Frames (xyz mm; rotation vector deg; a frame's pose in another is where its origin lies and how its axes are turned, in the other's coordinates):
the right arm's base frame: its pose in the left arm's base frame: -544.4 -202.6 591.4 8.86 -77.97 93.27
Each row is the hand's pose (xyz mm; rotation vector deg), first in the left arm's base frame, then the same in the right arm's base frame.
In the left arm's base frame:
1: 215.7 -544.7 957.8 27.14 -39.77 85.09
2: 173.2 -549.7 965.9 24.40 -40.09 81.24
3: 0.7 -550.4 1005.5 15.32 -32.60 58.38
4: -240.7 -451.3 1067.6 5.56 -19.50 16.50
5: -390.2 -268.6 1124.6 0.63 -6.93 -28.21
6: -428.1 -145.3 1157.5 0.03 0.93 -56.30
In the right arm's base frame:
1: -363.2 -832.5 63.1 25.87 14.10 -25.57
2: -338.9 -808.0 89.6 22.64 16.78 -27.61
3: -224.7 -710.9 183.7 11.66 33.22 -44.55
4: -2.8 -569.9 236.8 -9.26 56.87 -77.40
5: 216.5 -483.5 178.3 -35.04 73.50 -114.03
6: 328.2 -466.8 107.8 -53.01 78.66 -138.14

